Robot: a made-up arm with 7 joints.
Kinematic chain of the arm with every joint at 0, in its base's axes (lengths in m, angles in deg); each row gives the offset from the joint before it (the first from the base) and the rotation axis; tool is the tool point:
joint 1: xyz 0 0 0.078 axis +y
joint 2: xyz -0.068 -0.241 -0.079 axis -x
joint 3: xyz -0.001 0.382 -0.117 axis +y
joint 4: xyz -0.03 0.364 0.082 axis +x
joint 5: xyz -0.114 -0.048 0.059 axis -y
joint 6: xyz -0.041 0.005 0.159 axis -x
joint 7: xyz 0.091 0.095 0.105 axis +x
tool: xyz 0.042 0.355 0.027
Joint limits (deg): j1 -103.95..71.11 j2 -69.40..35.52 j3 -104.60..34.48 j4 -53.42..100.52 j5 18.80..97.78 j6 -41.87..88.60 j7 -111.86..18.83
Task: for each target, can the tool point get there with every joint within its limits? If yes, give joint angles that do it. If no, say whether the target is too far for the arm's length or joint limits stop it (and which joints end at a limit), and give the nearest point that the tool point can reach.
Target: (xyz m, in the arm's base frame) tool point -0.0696 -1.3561 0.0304
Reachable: no: joint limits stop it (at a limit: joint 1, joint 2, joint 3, joint 6, joint 7) | nearest point -0.3350 -0.6461 -0.0853 | short by 0.767 m
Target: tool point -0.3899 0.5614 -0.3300
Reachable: yes | joints 3.81 23.17 -58.85 30.18 71.65 4.33 -62.18
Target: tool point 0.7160 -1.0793 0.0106
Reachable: no: joint limits stop it (at a limit: joint 1, joint 2, joint 3, joint 6, joint 7) | nearest point 0.6508 -0.6516 0.1676 | short by 0.460 m
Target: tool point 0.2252 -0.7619 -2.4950
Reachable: no: too far | nearest point 0.1167 -0.0923 -1.2555 | short by 1.413 m
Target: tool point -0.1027 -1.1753 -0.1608
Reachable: no: joint limits stop it (at a limit: joint 1, joint 2, joint 3, joint 6, joint 7) | nearest point -0.3151 -0.6462 -0.1709 | short by 0.570 m
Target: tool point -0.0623 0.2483 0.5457
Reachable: yes | joints 25.88 -37.97 -38.06 85.98 46.88 -1.89 -74.74
